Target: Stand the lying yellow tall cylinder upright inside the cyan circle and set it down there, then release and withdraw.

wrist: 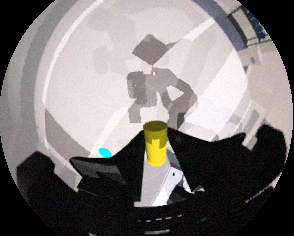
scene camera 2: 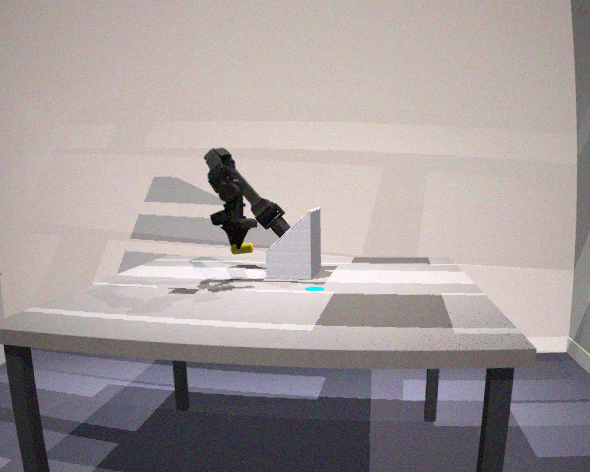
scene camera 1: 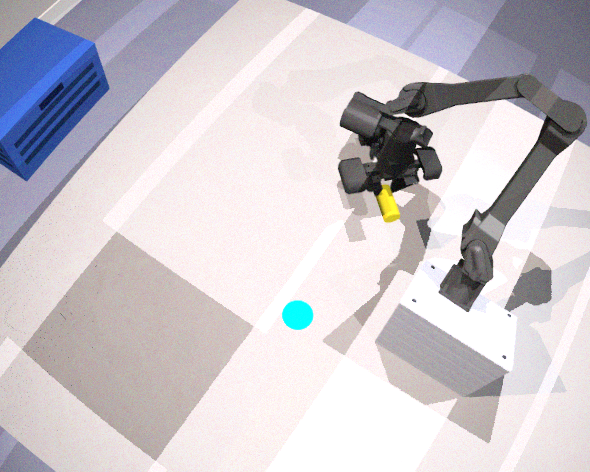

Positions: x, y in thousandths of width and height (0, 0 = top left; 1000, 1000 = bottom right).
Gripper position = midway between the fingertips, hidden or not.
Note:
My gripper (scene camera 1: 650, 408) carries a yellow tall cylinder (wrist: 529, 561).
My gripper also shows in the wrist view (wrist: 529, 557) and in scene camera 2 (scene camera 2: 399, 526).

